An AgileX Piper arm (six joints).
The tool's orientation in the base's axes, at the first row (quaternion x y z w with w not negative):
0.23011, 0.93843, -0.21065, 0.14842
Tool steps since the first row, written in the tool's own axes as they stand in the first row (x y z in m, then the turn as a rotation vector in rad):
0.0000, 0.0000, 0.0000, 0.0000, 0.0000, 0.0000
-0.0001, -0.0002, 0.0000, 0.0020, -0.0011, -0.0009
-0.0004, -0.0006, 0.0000, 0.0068, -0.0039, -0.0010
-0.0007, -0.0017, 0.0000, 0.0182, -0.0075, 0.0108
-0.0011, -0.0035, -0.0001, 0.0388, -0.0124, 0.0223
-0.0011, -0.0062, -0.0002, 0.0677, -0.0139, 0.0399
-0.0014, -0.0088, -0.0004, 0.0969, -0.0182, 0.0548
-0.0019, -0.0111, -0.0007, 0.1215, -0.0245, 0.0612
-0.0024, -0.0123, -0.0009, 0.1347, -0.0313, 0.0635
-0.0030, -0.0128, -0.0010, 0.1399, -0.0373, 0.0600
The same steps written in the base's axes. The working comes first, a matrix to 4 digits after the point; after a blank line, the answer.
The tool's axes in the first row as the columns of a matrix, in the base's axes (used below as rounded here):
-0.8500, 0.4944, 0.1816
0.3694, 0.8054, -0.4637
-0.3755, -0.3271, -0.8672

0.0000, 0.0000, 0.0000, 0.0000, 0.0000, 0.0000
0.0000, -0.0002, 0.0001, -0.0024, 0.0003, 0.0004
0.0000, -0.0006, 0.0003, -0.0079, -0.0002, -0.0004
-0.0002, -0.0016, 0.0008, -0.0172, -0.0043, -0.0137
-0.0008, -0.0032, 0.0016, -0.0351, -0.0060, -0.0299
-0.0022, -0.0053, 0.0026, -0.0572, -0.0047, -0.0555
-0.0032, -0.0074, 0.0038, -0.0814, -0.0043, -0.0780
-0.0040, -0.0093, 0.0050, -0.1043, -0.0032, -0.0907
-0.0042, -0.0104, 0.0057, -0.1184, -0.0049, -0.0954
-0.0040, -0.0110, 0.0062, -0.1265, -0.0062, -0.0924

